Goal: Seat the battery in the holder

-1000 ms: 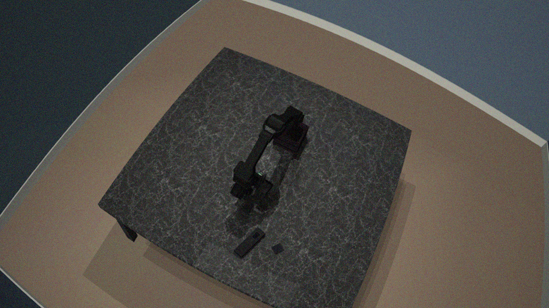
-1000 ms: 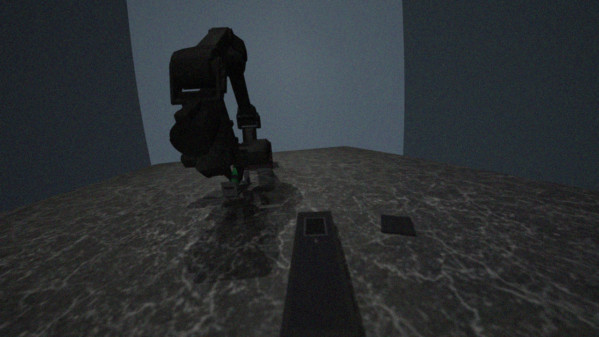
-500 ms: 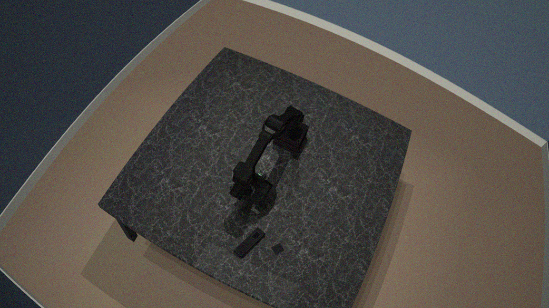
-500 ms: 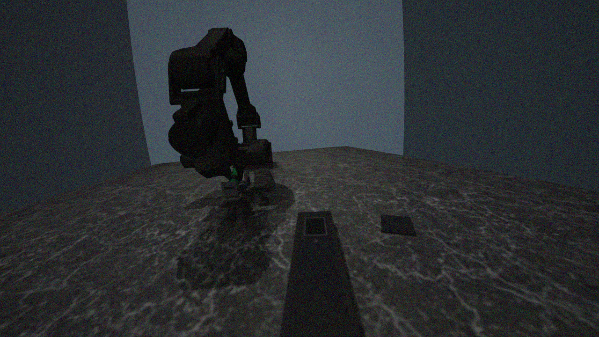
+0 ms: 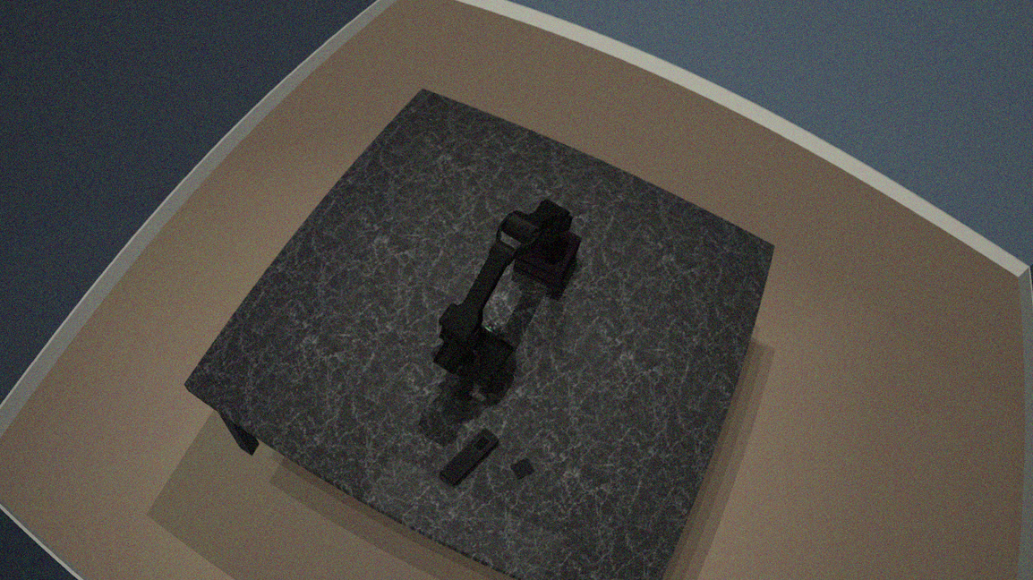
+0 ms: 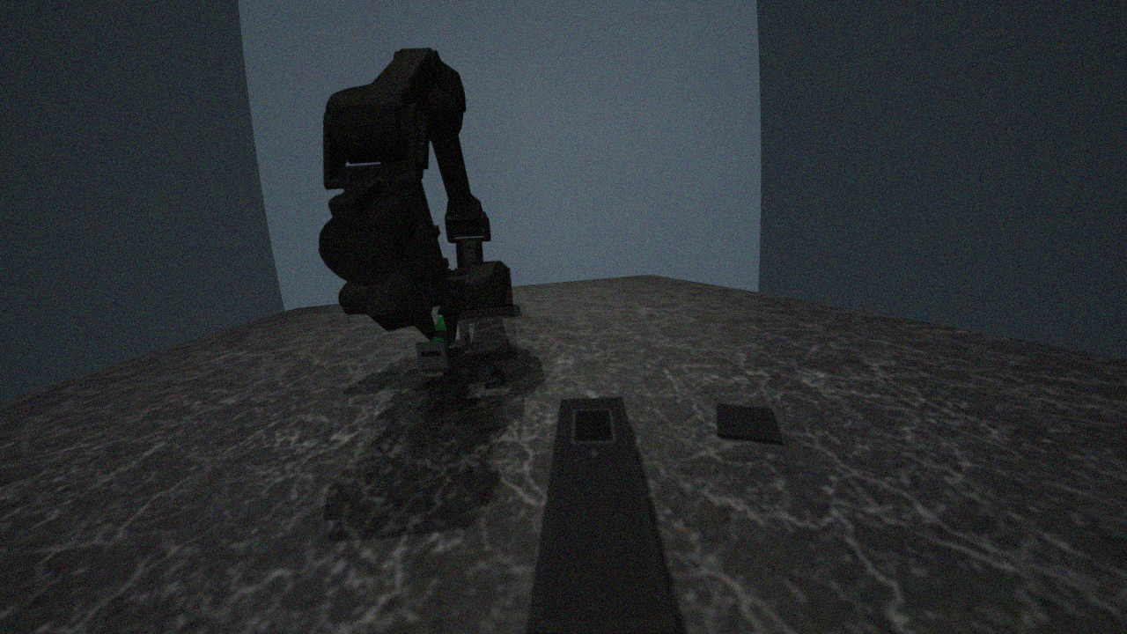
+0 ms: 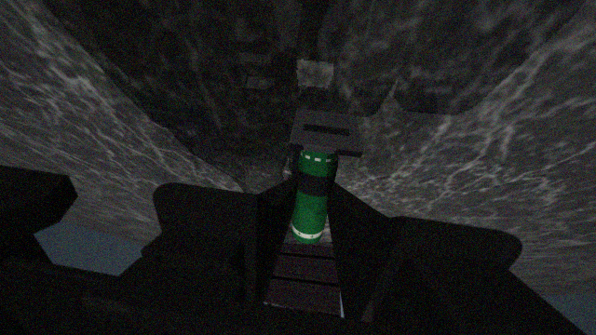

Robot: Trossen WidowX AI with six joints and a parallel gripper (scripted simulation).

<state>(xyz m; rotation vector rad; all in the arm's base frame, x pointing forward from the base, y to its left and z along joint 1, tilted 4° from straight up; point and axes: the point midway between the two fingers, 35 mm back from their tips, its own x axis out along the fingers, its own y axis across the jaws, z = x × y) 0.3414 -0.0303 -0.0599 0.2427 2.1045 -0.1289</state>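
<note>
Now: the green battery 10 mm above my gripper tip. The rest, counted from my gripper tip: dark square plate 270 mm ahead, 230 mm to the left, 20 mm below.
</note>
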